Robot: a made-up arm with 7 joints.
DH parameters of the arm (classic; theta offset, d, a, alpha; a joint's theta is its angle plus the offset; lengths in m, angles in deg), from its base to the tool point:
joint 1: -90 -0.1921 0.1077 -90
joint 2: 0 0.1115 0.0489 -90
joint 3: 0 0.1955 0.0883 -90
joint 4: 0 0.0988 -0.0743 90
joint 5: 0 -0.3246 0.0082 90
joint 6: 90 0.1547 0.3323 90
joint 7: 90 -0.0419 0.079 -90
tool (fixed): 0 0.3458 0 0
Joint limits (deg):
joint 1: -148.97..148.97
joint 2: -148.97..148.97
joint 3: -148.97..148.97
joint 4: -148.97..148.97
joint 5: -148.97..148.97
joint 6: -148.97..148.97
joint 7: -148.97..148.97
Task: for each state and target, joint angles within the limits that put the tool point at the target. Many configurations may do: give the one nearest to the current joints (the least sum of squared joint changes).
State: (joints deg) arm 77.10 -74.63 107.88 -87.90 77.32 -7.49 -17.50
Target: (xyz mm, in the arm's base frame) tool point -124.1 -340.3 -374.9
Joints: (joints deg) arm 38.15 -60.22 110.26 -62.87 76.00 -3.06 1.31
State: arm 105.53 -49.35 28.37 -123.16 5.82 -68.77 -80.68
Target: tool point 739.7 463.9 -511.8
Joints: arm 100.74 -45.37 28.41 -119.34 13.25 -87.71 -92.39
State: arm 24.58 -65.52 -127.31 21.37 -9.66 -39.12 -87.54
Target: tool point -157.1 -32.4 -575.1
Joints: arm 15.47 -52.38 -138.48 19.92 -21.35 -54.57 -94.84
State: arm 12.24 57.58 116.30 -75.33 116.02 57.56 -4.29
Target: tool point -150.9 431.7 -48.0
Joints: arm 5.17 58.01 126.59 -84.78 120.88 58.59 -17.06
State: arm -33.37 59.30 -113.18 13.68 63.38 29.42 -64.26
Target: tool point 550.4 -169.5 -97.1
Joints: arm -26.31 59.74 -103.59 -0.04 82.85 24.71 -71.62
